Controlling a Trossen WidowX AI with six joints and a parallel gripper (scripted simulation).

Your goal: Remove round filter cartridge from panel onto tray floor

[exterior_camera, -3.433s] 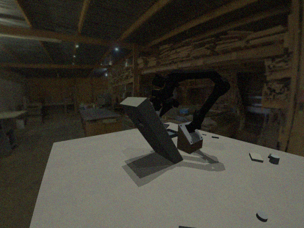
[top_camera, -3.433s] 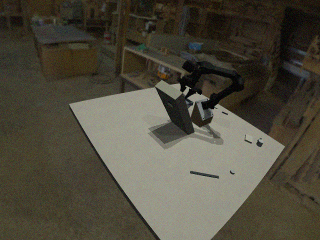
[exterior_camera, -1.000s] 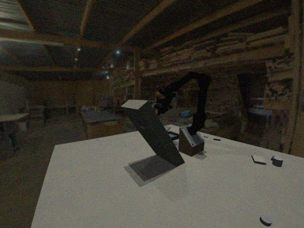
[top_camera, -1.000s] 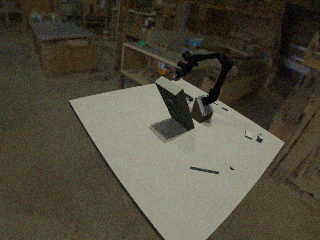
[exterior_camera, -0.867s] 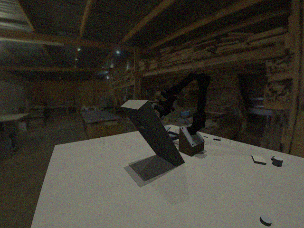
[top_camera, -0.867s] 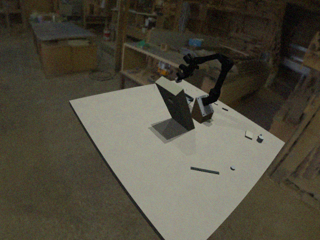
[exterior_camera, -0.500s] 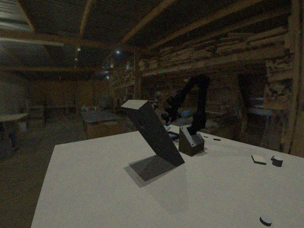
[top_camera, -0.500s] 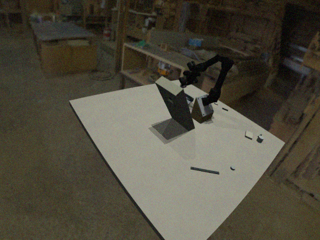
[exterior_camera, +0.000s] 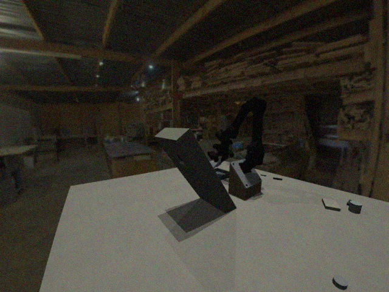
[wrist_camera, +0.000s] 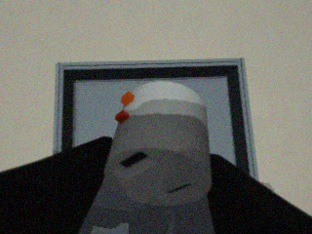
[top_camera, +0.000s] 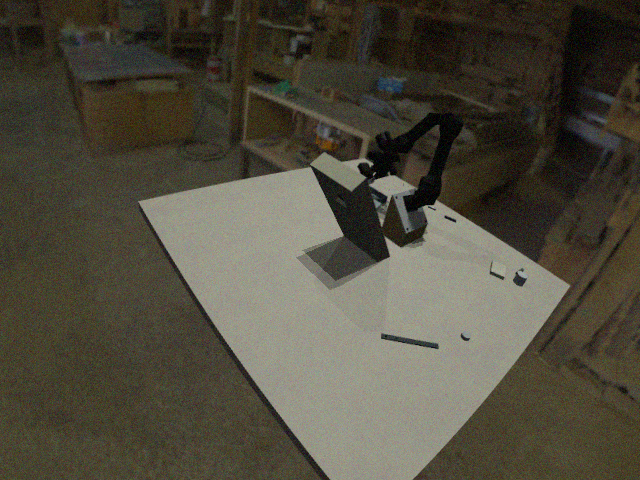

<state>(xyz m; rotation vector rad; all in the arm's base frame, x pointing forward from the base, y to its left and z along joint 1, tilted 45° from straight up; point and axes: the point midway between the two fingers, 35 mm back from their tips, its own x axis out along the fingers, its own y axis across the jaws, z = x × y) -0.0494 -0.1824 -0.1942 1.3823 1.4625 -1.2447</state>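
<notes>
My gripper tip is right at the round grey filter cartridge. Also, from my gripper tip: blue-grey tray: 9 cm below.
</notes>
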